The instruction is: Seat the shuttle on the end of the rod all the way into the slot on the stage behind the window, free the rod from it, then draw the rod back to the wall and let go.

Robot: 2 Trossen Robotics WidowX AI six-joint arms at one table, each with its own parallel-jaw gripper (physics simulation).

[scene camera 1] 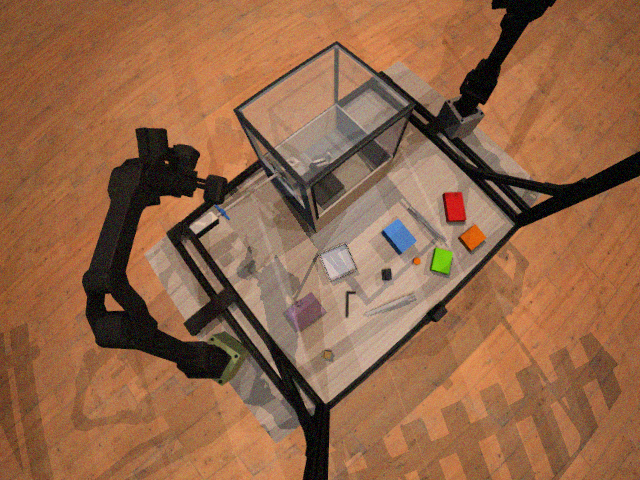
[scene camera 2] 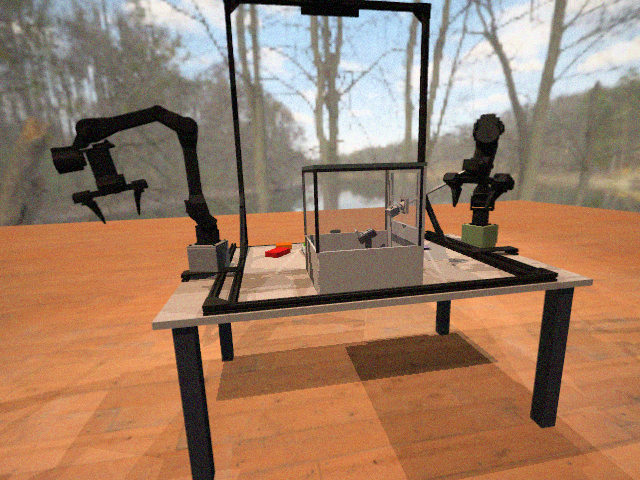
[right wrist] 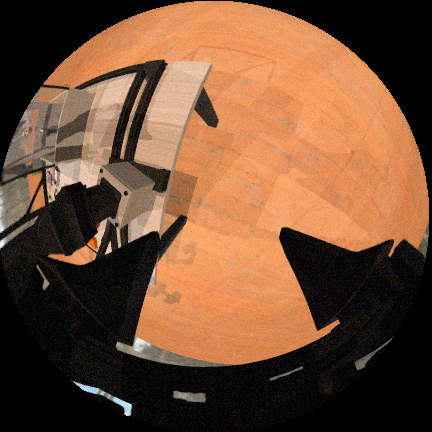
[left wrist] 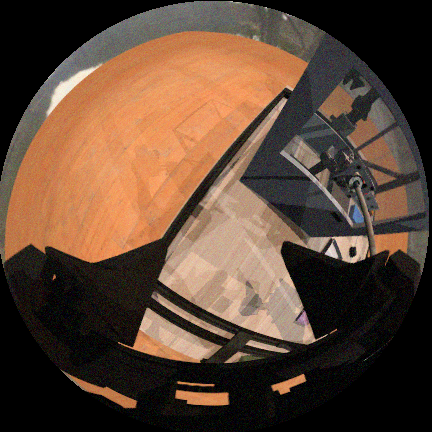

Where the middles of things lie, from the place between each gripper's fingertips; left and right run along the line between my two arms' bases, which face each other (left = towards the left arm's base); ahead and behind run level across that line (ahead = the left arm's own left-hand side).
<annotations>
My left hand is 130 mm past the thin rod (scene camera 1: 206, 223), 50 mm to the left of it and 50 mm below it. Also, from my left hand: framed tile (scene camera 1: 338, 262): 360 mm behind, 210 mm below, 110 mm to the right; glass-walled box (scene camera 1: 331, 126): 290 mm to the right, 130 mm behind, 40 mm below.
Right now my right hand is 130 mm short of the glass-walled box, 700 mm to the right of it and 40 mm above it. Round my right hand: framed tile (100 mm behind, 880 mm to the left, 200 mm below); then thin rod (140 mm ahead, 940 mm to the left, 50 mm above).
</annotations>
